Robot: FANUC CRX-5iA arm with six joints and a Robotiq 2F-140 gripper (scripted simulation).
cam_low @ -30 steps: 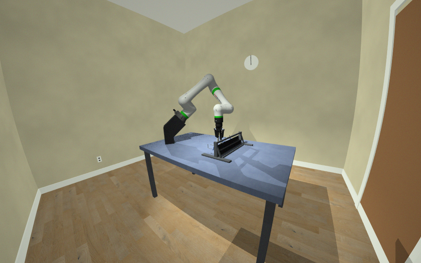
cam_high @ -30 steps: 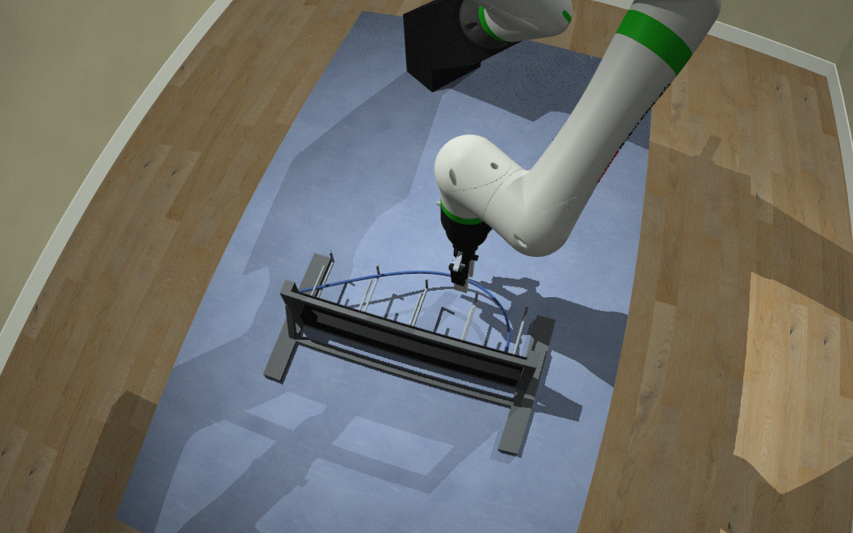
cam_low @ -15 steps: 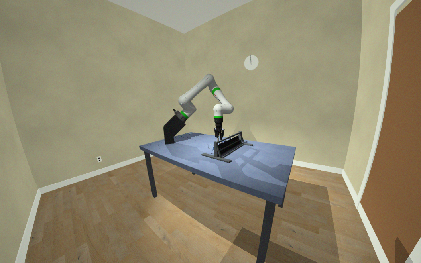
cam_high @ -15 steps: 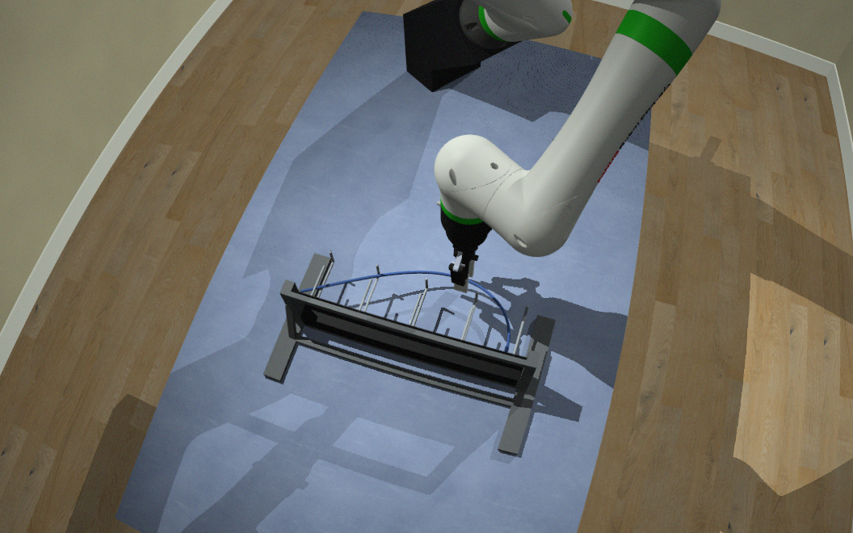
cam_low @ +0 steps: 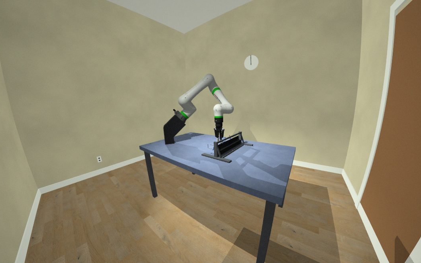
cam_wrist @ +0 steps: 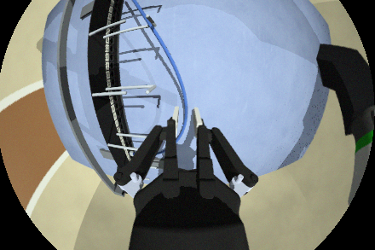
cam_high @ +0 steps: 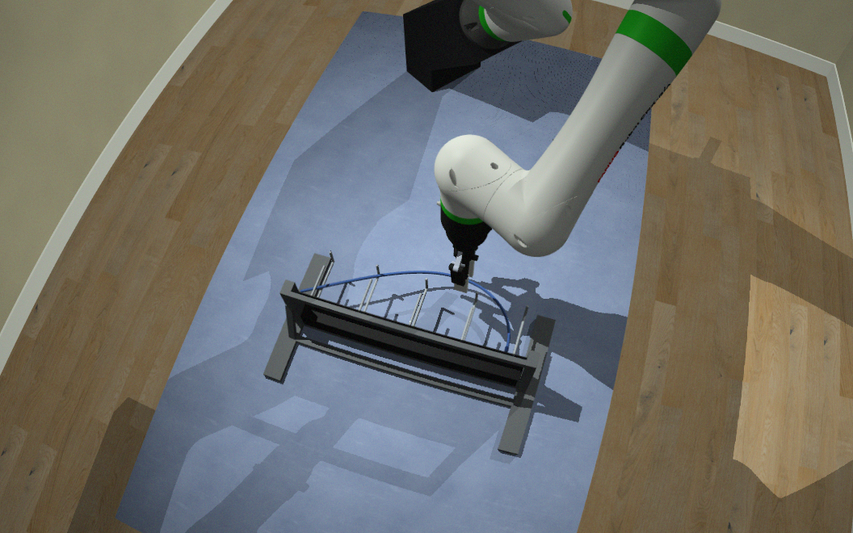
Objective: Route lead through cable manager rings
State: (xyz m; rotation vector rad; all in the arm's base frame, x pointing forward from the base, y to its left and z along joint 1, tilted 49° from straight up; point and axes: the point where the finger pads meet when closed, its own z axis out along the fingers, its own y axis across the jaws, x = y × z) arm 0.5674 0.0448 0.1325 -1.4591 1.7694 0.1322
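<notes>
The rack is 170 mm ahead of my hand, 50 mm to the right of it and 10 mm above it.
</notes>
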